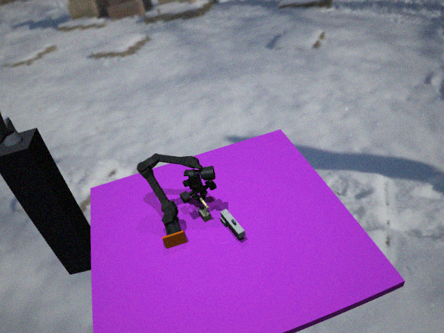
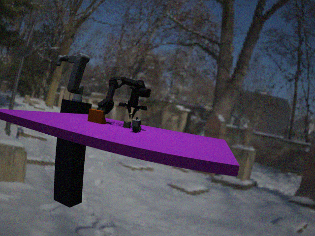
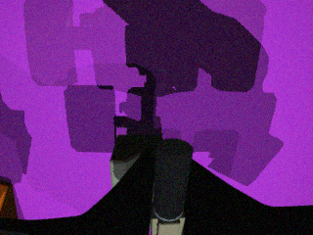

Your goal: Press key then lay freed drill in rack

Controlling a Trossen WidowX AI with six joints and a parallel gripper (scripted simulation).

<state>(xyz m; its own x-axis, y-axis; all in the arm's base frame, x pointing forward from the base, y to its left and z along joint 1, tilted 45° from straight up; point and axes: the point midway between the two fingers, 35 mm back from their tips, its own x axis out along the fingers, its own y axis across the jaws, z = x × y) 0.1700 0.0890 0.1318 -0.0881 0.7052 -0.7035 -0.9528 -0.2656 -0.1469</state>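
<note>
Right now my gripper tip is 4 cm to the left of the drill, 3 cm below it and 1 cm short of it. The rest, counted from my gripper tip: grey housing 19 cm to the right, 12 cm ahead, 1 cm below; dark key 21 cm to the right, 13 cm ahead.
</note>
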